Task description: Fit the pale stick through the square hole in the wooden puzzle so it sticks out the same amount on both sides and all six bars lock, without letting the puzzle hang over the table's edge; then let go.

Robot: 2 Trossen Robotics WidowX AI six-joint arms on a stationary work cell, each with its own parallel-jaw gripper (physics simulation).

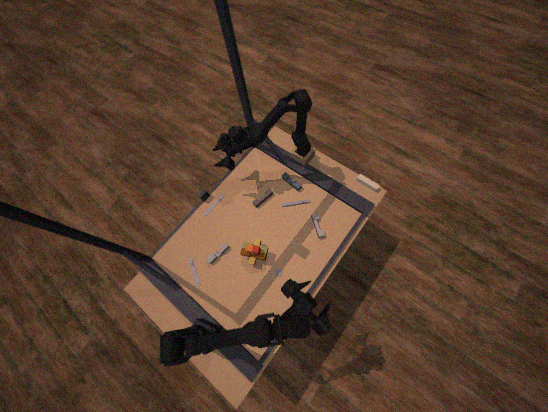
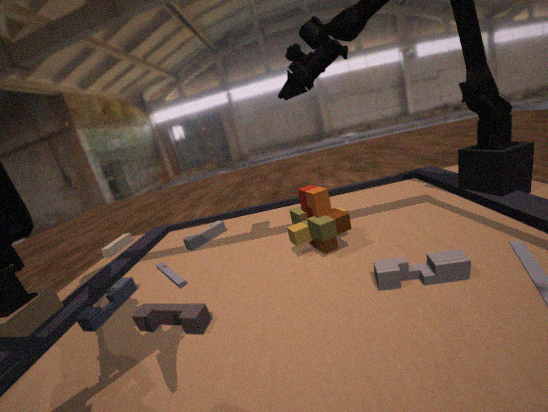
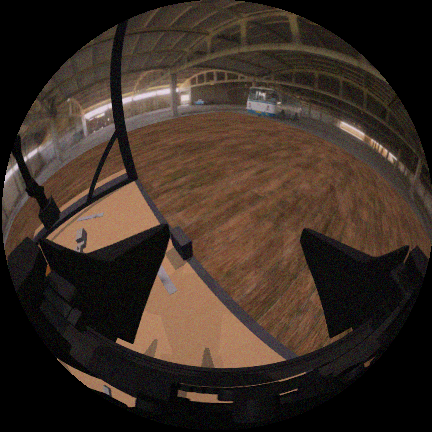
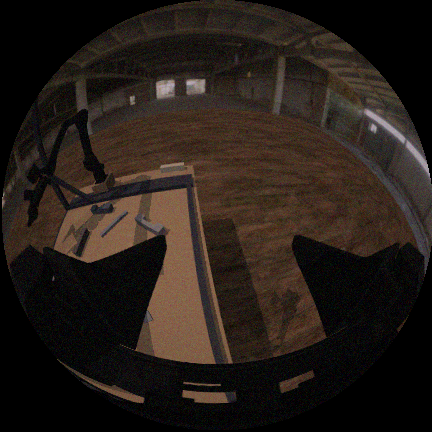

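Seen in the pictures: left gripper, between the fingertips: [image 1: 213,158] [image 3: 238,233] [image 4: 28,221]; right gripper, between the fingertips: [image 1: 320,291] [image 2: 281,98] [image 4: 231,242]; left arm's base, origin of its link: [image 1: 302,150] [image 2: 13,306] [image 4: 101,178]; right arm's base, origin of its link: [image 2: 494,146] [image 3: 44,204].
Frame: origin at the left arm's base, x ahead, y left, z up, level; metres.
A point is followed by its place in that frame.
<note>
The wooden puzzle [image 1: 254,251] [image 2: 322,227], a cluster of yellow, green, brown, orange and red bars, rests on the mat, away from the edges. An orange and red part stands up at its top. Its square hole cannot be made out. A pale cream stick [image 1: 368,182] {x -0.059, y 0.383, z -0.035 m} [image 2: 117,245] {x -0.050, y 0.360, z -0.046 m} [image 4: 172,167] {x -0.050, y 0.384, z -0.044 m} lies on the table's border outside the dark frame, well apart from the puzzle. My left gripper [image 1: 218,157] {x 0.375, y -0.271, z 0.150 m} [image 3: 238,233] {x 0.375, y -0.271, z 0.150 m} is open and empty, high by the table's long edge. My right gripper [image 1: 320,294] {x 0.577, y 0.486, z 0.260 m} [image 4: 231,242] {x 0.577, y 0.486, z 0.260 m} is open and empty, raised over the opposite long edge.
Notched bars, one dark brown [image 1: 263,198] {x 0.345, y -0.005, z -0.036 m} [image 2: 195,320] {x 0.395, y -0.040, z -0.038 m}, one dark blue [image 1: 292,181] {x 0.173, y 0.058, z -0.035 m} and one grey [image 1: 218,254] {x 0.711, y 0.004, z -0.050 m} [image 2: 450,267] {x 0.741, y -0.023, z -0.041 m}, lie around the puzzle. Thin flat sticks [image 1: 296,203] [image 3: 167,281] lie there too. A black block [image 1: 204,195] {x 0.527, y -0.267, z -0.021 m} [image 3: 182,243] {x 0.504, y -0.274, z -0.008 m} sits at the long edge.
</note>
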